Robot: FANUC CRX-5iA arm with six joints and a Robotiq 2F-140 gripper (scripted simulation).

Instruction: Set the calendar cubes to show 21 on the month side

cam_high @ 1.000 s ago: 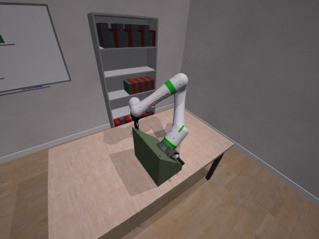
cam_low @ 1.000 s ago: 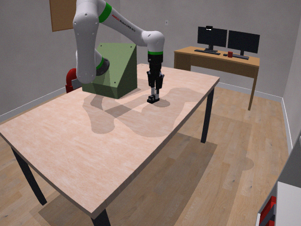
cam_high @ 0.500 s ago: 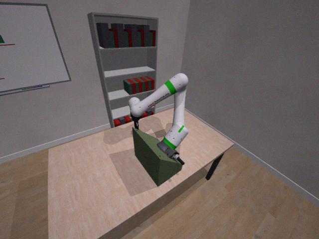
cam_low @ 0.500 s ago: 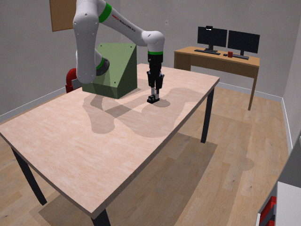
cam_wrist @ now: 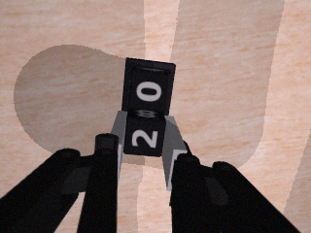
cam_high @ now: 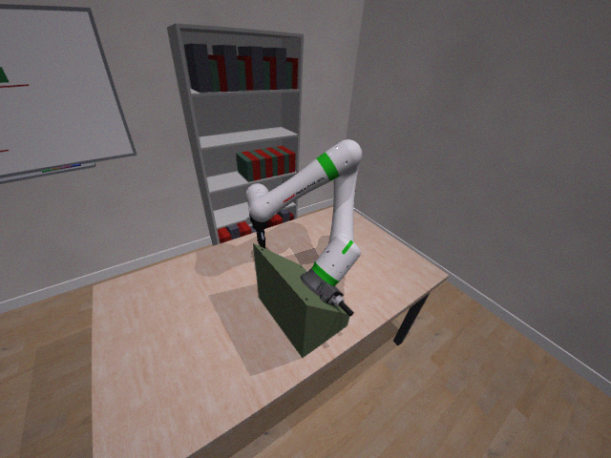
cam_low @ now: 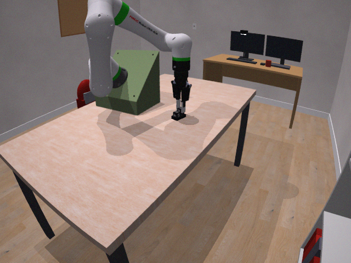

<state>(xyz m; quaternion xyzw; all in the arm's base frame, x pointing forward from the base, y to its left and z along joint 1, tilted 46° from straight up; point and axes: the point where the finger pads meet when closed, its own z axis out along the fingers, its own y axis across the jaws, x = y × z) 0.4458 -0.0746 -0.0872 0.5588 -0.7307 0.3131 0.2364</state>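
The black tray lies 6 cm below my hand, 2 cm to the right of it and 1 cm behind it.
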